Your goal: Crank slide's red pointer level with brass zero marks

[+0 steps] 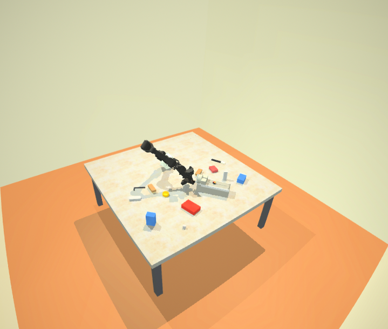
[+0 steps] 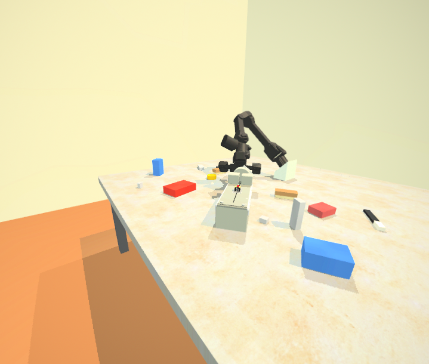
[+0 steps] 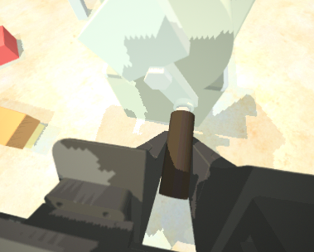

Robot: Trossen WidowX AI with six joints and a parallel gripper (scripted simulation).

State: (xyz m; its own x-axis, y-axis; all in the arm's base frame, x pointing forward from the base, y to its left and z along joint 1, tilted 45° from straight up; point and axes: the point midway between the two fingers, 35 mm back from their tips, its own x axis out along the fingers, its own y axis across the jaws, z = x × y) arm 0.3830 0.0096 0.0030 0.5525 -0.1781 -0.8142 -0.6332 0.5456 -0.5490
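My gripper tip is now 1 cm to the right of the crank and 3 cm below it. From my gripper tip the other things lie so: brown crank handle (1 cm behind, 1 cm to the right, 2 cm above); then red pointer (11 cm ahead, 11 cm to the left, 4 cm above); then yellow disc (4 cm behind, 24 cm to the right, 3 cm below).
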